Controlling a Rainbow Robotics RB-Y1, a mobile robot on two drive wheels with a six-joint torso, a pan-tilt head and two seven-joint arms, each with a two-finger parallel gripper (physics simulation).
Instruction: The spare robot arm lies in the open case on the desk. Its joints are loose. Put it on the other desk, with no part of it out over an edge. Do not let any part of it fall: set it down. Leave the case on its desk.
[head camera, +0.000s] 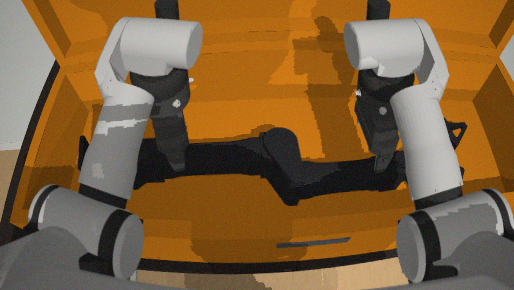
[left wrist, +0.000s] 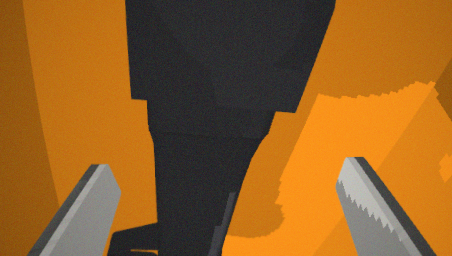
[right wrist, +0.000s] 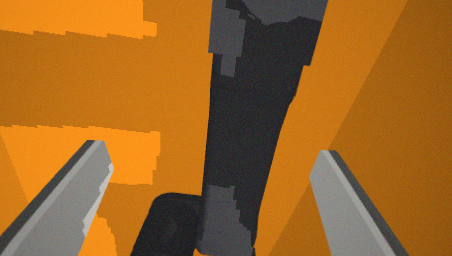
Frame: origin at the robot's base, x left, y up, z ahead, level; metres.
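Where they show: left gripper, fingertip midpoint: (head camera: 174, 144) (left wrist: 226, 176); right gripper, fingertip midpoint: (head camera: 371, 146) (right wrist: 213, 159).
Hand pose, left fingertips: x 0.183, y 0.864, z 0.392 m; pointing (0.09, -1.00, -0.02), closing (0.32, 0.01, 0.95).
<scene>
After its pixels a point has its place.
The black spare robot arm (head camera: 220, 159) (left wrist: 200, 170) (right wrist: 245, 115) lies bent across the open orange case (head camera: 225, 112) @(z 0.549, x 0.112, y 0.746 m) (left wrist: 80, 100) @(z 0.270, x 0.129, y 0.746 m) (right wrist: 100, 80) @(z 0.492, x -0.156, y 0.746 m). Its raised middle joint shows in the head view; my forearms hide parts near both its ends. My left gripper (head camera: 177, 167) (left wrist: 226, 176) @(z 0.392, x 0.183, y 0.864 m) is open over the arm's left part. My right gripper (head camera: 382, 167) (right wrist: 213, 159) @(z 0.392, x -0.185, y 0.865 m) is open over its right part. In each wrist view the link lies between the two spread fingertips, with a gap at either side. How far down the fingertips reach beside the links is hard to tell. The other desk does not show.
The case's side walls rise at left and right, and its lid stands behind my grippers. A grey strip (head camera: 314, 243) @(z 0.207, x -0.069, y 0.869 m) is on the case's near side. A dark edge (head camera: 220, 268) @(z 0.187, x 0.101, y 0.721 m) runs along the front, with a wood-coloured surface (head camera: 325, 279) @(z 0.263, x -0.228, y 0.001 m) beyond it.
</scene>
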